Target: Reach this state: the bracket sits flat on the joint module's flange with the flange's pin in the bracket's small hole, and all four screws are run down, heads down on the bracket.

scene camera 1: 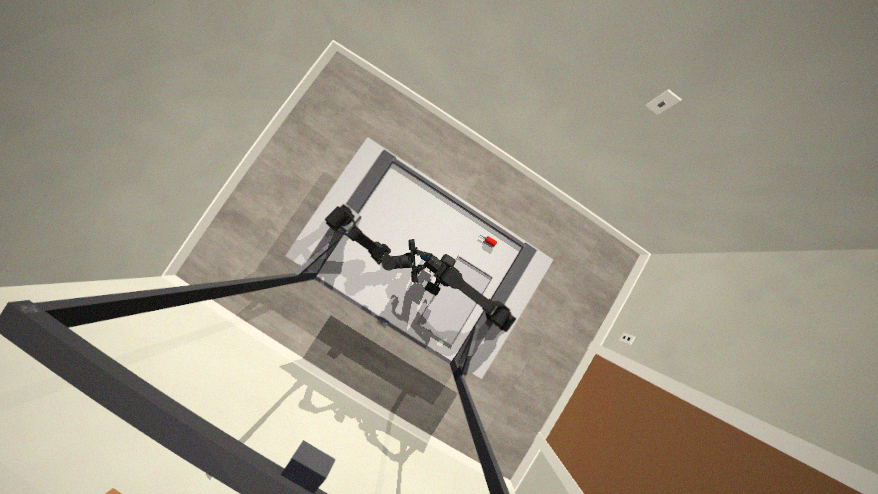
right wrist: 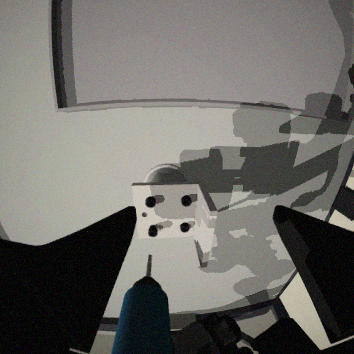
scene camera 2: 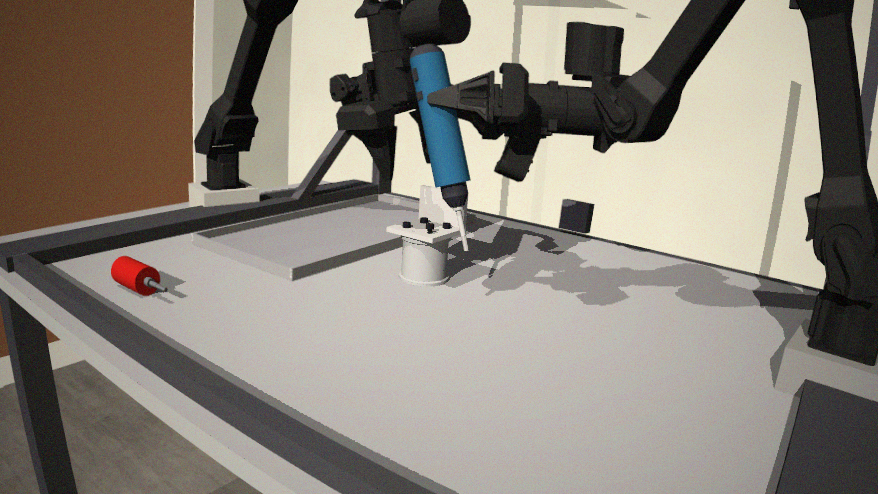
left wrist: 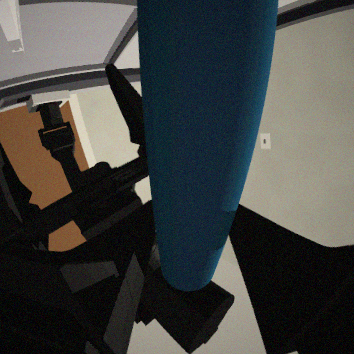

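Where they show: left gripper, between the fingertips: (scene camera 2: 427, 101) (left wrist: 190, 207); right gripper, between the fingertips: (right wrist: 206, 213) (scene camera 2: 410, 171) (left wrist: 44, 83); left arm's base, origin of its link: (scene camera 2: 844, 346); right arm's base, origin of its link: (scene camera 2: 223, 185) (left wrist: 48, 105).
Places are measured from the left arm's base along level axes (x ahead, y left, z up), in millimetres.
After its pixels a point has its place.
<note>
The white bracket (scene camera 2: 399, 231) @(x 496, y 111, z 20 mm) (right wrist: 170, 215) @(x 483, y 72, z 22 mm) sits, seemingly flat, on the white joint module (scene camera 2: 423, 262) @(x 467, y 97, z -15 mm) (right wrist: 166, 174) @(x 513, y 78, z -16 mm). Its small hole (right wrist: 144, 214) @(x 481, y 99, z 20 mm) shows dark; the pin cannot be made out. Four black screws stand in it, including the front one (scene camera 2: 430, 227) @(x 462, y 93, z 29 mm) (right wrist: 153, 230) @(x 470, y 89, z 32 mm), which looks slightly taller. I cannot tell whether all heads touch the bracket. My left gripper (scene camera 2: 440, 101) @(x 469, y 104, z 178 mm) (left wrist: 190, 207) @(x 469, y 104, z 178 mm) is shut on the blue screwdriver (scene camera 2: 445, 141) @(x 432, y 110, z 137 mm) (right wrist: 142, 320) @(x 463, y 95, z 117 mm), tilted, its bit (scene camera 2: 462, 233) @(x 411, y 95, z 34 mm) (right wrist: 149, 265) @(x 417, y 91, z 37 mm) beside the bracket. My right gripper (right wrist: 206, 213) @(x 533, y 59, z 83 mm) is open and empty above the bracket.
A red cylindrical tool (scene camera 1: 490, 241) @(x 659, y 375, z -11 mm) (scene camera 2: 132, 273) @(x 642, y 391, z -17 mm) with a thin grey tip lies on the table near the tray (scene camera 2: 291, 273) @(x 577, y 213, z -35 mm) (right wrist: 150, 103) @(x 590, y 103, z -28 mm). The tray stands behind and left of the module in scene camera 2. Both arms are close together around the screwdriver.
</note>
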